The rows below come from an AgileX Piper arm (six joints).
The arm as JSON. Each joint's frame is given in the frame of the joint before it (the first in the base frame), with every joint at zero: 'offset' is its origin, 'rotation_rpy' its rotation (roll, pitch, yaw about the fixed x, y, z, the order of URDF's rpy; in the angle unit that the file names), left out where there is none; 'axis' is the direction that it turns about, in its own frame. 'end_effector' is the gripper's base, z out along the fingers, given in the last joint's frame.
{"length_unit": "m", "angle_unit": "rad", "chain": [
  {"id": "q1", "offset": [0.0, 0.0, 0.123], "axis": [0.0, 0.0, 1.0]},
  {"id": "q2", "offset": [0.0, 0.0, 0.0], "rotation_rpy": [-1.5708, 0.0, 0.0], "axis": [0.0, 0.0, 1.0]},
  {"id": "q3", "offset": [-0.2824, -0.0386, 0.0], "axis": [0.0, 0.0, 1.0]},
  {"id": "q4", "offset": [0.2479, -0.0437, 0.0], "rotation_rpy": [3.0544, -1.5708, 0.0], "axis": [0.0, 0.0, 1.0]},
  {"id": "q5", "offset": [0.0, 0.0, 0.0], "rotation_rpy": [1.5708, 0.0, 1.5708], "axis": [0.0, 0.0, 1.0]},
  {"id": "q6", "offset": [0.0, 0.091, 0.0], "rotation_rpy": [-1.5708, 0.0, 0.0], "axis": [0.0, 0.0, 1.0]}
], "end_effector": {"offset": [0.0, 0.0, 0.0], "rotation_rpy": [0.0, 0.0, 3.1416]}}
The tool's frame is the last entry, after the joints.
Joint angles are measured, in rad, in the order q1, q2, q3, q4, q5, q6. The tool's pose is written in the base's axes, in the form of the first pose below.
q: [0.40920 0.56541 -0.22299 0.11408 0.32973 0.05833]
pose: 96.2 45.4 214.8 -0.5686 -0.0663 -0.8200 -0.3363 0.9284 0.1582
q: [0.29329 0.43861 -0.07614 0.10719 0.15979 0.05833]
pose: 86.2 27.7 192.6 -0.4469 0.0357 -0.8939 -0.2339 0.9598 0.1553
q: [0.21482 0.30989 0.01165 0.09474 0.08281 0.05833]
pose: 76.3 17.4 180.7 -0.3344 0.0828 -0.9388 -0.1716 0.9741 0.1470
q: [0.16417 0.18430 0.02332 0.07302 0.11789 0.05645]
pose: 68.4 12.1 182.9 -0.2527 0.0885 -0.9635 -0.1403 0.9819 0.1270
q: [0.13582 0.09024 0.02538 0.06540 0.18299 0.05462]
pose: 61.8 9.5 182.6 -0.2235 0.0892 -0.9706 -0.1213 0.9855 0.1185
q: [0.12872 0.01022 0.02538 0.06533 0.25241 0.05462]
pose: 55.8 8.7 181.2 -0.2129 0.0910 -0.9728 -0.1200 0.9857 0.1185
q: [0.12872 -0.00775 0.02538 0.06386 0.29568 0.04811]
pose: 54.0 8.7 178.4 -0.2364 0.0793 -0.9684 -0.1213 0.9865 0.1104
